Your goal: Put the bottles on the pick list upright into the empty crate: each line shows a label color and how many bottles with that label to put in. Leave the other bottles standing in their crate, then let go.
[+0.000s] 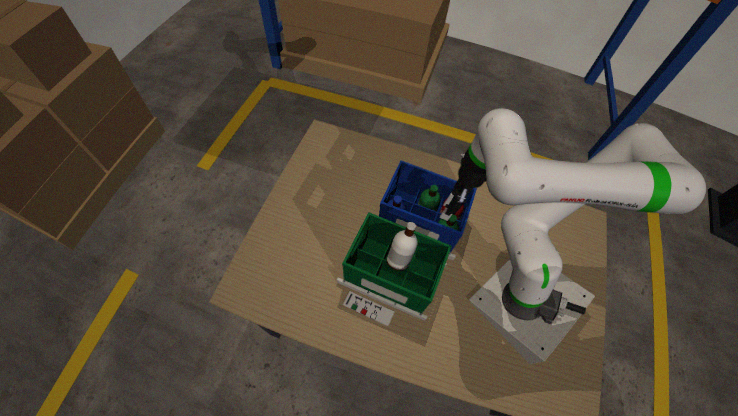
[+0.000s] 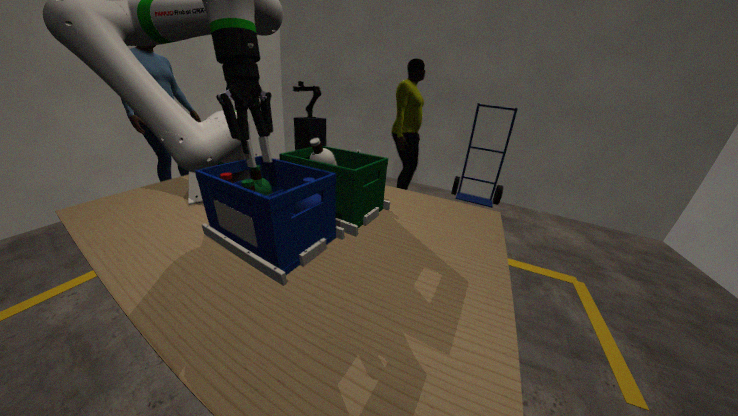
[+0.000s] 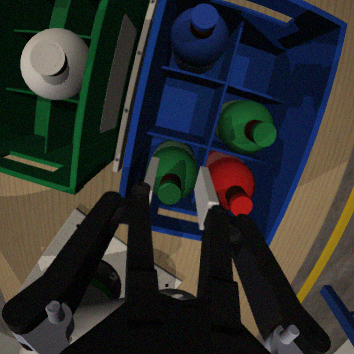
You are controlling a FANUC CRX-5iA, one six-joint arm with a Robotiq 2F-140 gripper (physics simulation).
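Seen in the pictures: gripper, fingertip midpoint: point(image 1: 445, 212) point(image 2: 260, 164) point(image 3: 176, 173); arm's base, link origin: point(image 1: 524, 299) point(image 2: 236, 174) point(image 3: 89, 283).
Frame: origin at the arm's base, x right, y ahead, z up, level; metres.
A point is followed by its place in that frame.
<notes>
My gripper point(image 1: 451, 207) @[x 0.095, y 0.361, z 0.127 m] point(image 2: 259, 161) @[x 0.095, y 0.361, z 0.127 m] point(image 3: 176, 173) @[x 0.095, y 0.361, z 0.127 m] is open, pointing down into the blue crate point(image 1: 454, 239) @[x 0.045, y 0.298, z 0.080 m] point(image 2: 286, 235) @[x 0.179, y 0.570, z 0.043 m] point(image 3: 145, 100) @[x 0.041, y 0.419, z 0.110 m]. Its fingertips stand on either side of a green bottle point(image 3: 175, 167) @[x 0.095, y 0.352, z 0.078 m] in a corner compartment, holding nothing. A red bottle point(image 3: 230, 175) @[x 0.166, y 0.365, z 0.075 m] point(image 2: 225, 176) @[x 0.185, y 0.355, z 0.114 m] stands in the compartment beside it. Another green bottle point(image 1: 428, 198) @[x 0.147, y 0.433, z 0.077 m] point(image 3: 244, 125) @[x 0.155, y 0.429, z 0.081 m] and a blue bottle point(image 1: 397, 201) @[x 0.061, y 0.514, z 0.116 m] point(image 3: 200, 42) @[x 0.075, y 0.501, z 0.080 m] stand in other compartments. A white bottle point(image 1: 401, 251) @[x -0.095, y 0.427, z 0.129 m] point(image 2: 324, 156) @[x -0.041, y 0.456, z 0.140 m] point(image 3: 55, 65) @[x -0.022, y 0.429, z 0.178 m] stands upright in the green crate point(image 1: 354, 272) @[x -0.206, y 0.523, z 0.090 m] point(image 2: 356, 193) @[x -0.038, y 0.572, z 0.065 m]. The pick list point(image 1: 367, 308) @[x -0.251, y 0.450, z -0.045 m] shows green, red and white marks.
Pale strips point(image 1: 382, 298) point(image 2: 242, 253) border the crates on the wooden table point(image 1: 279, 248) @[x -0.215, y 0.816, z -0.047 m] point(image 2: 330, 320) @[x 0.216, y 0.716, z -0.047 m]. The crates stand close together, with raised walls and inner dividers. The arm's base plate point(image 1: 537, 341) @[x -0.125, y -0.068, z 0.034 m] is beside them. Two people and a blue hand truck point(image 2: 478, 149) are behind the table.
</notes>
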